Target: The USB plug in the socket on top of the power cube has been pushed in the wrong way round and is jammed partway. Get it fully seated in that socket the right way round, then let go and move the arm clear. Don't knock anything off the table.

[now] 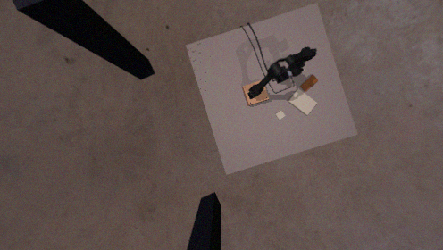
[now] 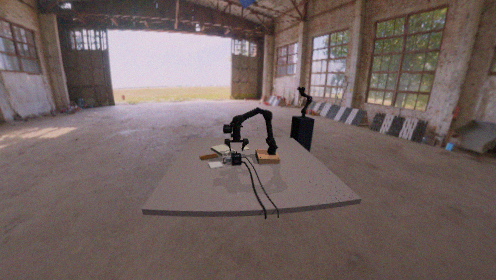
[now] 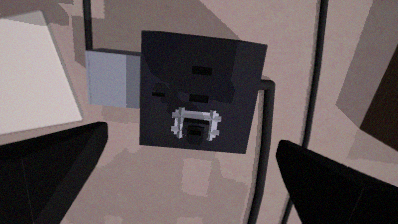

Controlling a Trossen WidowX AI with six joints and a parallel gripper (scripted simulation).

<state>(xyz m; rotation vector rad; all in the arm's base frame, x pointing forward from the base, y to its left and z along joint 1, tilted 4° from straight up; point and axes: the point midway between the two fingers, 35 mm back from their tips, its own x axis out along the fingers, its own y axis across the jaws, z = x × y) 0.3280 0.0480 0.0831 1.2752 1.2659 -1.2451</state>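
The USB plug is 2 cm below my gripper tip. The rest, counted from my gripper tip: small white piece: 14 cm behind, 33 cm to the right, 11 cm below; then cream box: 9 cm ahead, 31 cm to the right, 10 cm below; then orange block: 23 cm ahead, 17 cm to the right, 11 cm below.
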